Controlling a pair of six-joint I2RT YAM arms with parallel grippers.
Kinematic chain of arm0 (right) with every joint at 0, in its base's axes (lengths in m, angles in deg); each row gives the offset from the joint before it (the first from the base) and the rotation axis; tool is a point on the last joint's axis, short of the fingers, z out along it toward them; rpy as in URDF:
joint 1: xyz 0 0 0.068 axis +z
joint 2: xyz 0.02 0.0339 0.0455 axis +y
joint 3: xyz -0.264 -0.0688 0 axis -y
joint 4: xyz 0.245 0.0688 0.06 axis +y
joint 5: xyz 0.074 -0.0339 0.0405 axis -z
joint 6: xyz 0.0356 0 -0.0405 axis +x
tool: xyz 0 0 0 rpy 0 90 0
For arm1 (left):
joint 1: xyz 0 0 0.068 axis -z
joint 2: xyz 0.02 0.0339 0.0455 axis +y
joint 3: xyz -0.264 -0.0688 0 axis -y
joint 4: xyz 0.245 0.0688 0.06 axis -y
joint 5: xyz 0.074 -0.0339 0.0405 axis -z
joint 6: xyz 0.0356 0 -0.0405 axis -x
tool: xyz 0 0 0 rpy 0 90 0
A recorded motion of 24 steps. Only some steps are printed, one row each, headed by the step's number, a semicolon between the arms.
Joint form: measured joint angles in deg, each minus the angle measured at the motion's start. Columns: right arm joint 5, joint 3, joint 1, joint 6, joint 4, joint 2; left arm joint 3, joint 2, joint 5, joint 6, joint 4, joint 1.
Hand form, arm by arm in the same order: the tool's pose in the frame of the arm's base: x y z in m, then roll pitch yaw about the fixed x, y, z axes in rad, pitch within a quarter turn. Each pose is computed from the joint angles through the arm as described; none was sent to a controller.
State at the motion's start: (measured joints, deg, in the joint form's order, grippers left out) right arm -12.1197 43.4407 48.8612 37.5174 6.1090 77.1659; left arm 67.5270 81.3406 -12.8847 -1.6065 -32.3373 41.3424
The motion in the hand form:
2: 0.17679 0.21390 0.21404 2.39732 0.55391 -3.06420; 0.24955 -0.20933 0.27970 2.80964 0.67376 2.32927
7: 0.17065 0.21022 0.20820 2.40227 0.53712 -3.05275; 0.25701 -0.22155 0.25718 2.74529 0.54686 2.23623
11: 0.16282 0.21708 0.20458 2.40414 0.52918 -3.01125; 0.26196 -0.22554 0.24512 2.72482 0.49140 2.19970
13: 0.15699 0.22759 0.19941 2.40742 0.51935 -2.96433; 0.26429 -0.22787 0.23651 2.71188 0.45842 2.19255
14: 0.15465 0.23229 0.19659 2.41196 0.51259 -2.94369; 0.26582 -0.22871 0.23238 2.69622 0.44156 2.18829
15: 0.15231 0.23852 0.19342 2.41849 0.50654 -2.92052; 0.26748 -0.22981 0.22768 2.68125 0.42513 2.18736
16: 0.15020 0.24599 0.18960 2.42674 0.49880 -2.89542; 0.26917 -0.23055 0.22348 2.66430 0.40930 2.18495
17: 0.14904 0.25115 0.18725 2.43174 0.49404 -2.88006; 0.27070 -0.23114 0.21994 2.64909 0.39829 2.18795
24: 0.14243 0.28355 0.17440 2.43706 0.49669 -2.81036; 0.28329 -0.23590 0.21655 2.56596 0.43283 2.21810
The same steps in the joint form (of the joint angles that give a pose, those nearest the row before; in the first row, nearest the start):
2: -0.18 -1.03 0.00 0.02 -0.02 -1.03; 2.12 5.29 -3.08 -2.32 -0.90 0.37
7: -0.57 -2.89 0.42 0.35 -0.11 -2.01; 3.43 10.43 -4.79 -6.71 -2.64 1.24
11: -0.85 -3.23 2.58 0.44 -0.66 -1.44; 3.76 12.87 -5.27 -8.96 -2.78 1.22
13: -1.29 -2.93 4.83 0.41 -1.73 0.46; 3.76 14.40 -6.16 -9.49 -2.80 1.33
14: -1.44 -2.71 5.77 0.42 -2.08 1.46; 3.76 15.17 -7.10 -9.86 -2.69 1.35
15: -1.46 -2.25 6.88 0.39 -2.51 2.84; 3.76 16.04 -8.11 -10.03 -2.51 1.40
16: -1.49 -1.55 8.07 0.37 -2.97 4.61; 3.76 16.83 -9.16 -10.34 -2.32 1.40
17: -1.49 -0.98 8.81 0.37 -3.26 5.84; 3.76 17.51 -10.21 -10.32 -2.10 1.40
24: -1.03 2.47 13.01 0.39 -6.99 13.09; 5.00 19.87 -15.21 -9.22 1.33 1.05

